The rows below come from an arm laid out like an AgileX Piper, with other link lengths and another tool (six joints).
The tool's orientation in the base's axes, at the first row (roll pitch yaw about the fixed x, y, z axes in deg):
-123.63, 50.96, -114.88
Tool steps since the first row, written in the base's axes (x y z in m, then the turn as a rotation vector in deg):
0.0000, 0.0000, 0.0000, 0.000, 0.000, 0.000
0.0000, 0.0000, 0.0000, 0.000, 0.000, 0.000
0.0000, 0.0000, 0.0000, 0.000, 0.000, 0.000
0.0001, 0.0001, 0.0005, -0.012, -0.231, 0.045
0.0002, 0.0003, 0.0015, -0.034, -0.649, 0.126
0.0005, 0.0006, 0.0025, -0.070, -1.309, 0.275
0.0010, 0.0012, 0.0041, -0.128, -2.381, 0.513
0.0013, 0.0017, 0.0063, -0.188, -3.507, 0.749
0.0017, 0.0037, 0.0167, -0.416, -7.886, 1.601
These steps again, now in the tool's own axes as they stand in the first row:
0.0000, 0.0000, 0.0000, 0.000, 0.000, 0.000
0.0000, 0.0000, 0.0000, 0.000, 0.000, 0.000
0.0000, 0.0000, 0.0000, 0.000, 0.000, 0.000
-0.0005, -0.0002, -0.0001, 0.100, -0.210, -0.036
-0.0014, -0.0006, -0.0003, 0.282, -0.590, -0.102
-0.0024, -0.0009, -0.0004, 0.553, -1.201, -0.214
-0.0041, -0.0014, -0.0004, 0.996, -2.191, -0.394
-0.0062, -0.0022, -0.0009, 1.472, -3.224, -0.577
-0.0155, -0.0061, -0.0041, 3.373, -7.208, -1.263

